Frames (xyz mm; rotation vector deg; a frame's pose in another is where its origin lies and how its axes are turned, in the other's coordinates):
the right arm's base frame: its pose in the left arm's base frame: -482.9 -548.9 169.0 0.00 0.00 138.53
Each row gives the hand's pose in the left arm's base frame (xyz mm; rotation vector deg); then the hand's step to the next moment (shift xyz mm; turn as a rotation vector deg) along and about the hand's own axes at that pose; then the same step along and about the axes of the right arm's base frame.
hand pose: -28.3 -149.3 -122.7 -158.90 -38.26 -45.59
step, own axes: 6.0 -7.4 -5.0 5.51 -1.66 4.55
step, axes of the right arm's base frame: 5.8 -4.7 7.8 -0.91 -7.24 -0.77
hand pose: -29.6 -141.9 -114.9 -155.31 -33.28 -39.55
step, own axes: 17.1 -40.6 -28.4 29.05 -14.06 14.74
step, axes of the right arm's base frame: 31.9 -12.7 39.6 0.54 -35.17 4.64
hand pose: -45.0 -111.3 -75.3 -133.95 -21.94 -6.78
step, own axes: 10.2 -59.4 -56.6 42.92 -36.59 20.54
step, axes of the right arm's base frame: 7.1 2.5 82.3 10.91 -56.09 18.37
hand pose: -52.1 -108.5 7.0 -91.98 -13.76 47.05
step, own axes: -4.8 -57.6 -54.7 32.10 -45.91 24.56
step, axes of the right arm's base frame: -57.2 -7.0 54.9 15.91 -50.24 31.06
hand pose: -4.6 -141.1 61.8 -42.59 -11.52 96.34
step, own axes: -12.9 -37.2 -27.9 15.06 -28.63 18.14
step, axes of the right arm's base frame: -41.8 -24.1 2.0 8.31 -27.58 23.36
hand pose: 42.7 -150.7 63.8 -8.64 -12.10 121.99
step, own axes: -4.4 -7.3 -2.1 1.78 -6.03 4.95
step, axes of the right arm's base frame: -6.3 -6.1 -0.4 0.51 -5.20 6.06
